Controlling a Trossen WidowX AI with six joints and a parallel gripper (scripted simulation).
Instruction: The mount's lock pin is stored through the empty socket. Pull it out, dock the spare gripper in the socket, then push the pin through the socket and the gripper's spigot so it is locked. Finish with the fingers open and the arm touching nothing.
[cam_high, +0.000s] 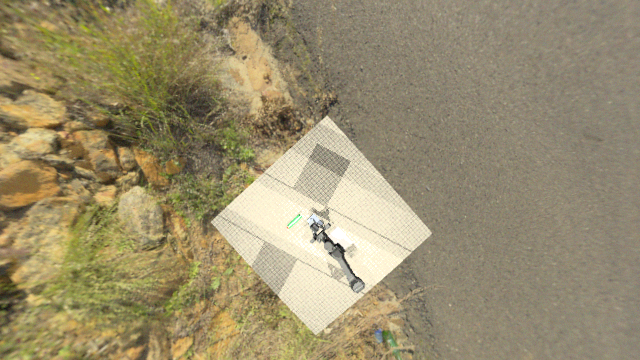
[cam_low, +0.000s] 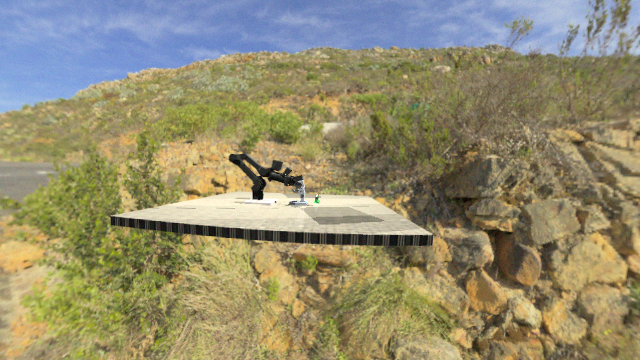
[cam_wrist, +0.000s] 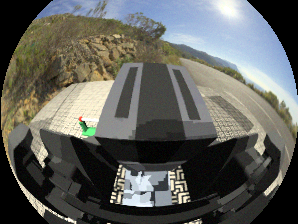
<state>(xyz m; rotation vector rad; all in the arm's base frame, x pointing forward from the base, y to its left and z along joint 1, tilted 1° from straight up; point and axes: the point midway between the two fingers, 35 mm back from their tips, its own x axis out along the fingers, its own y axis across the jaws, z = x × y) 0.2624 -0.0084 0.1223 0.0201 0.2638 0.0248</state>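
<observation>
Now: the spare gripper 10 mm behind my gripper tip. Round my gripper tip: grey mount: 80 mm below, 10 mm behind; green strip: 120 mm to the left, 110 mm below, 100 mm ahead.
</observation>
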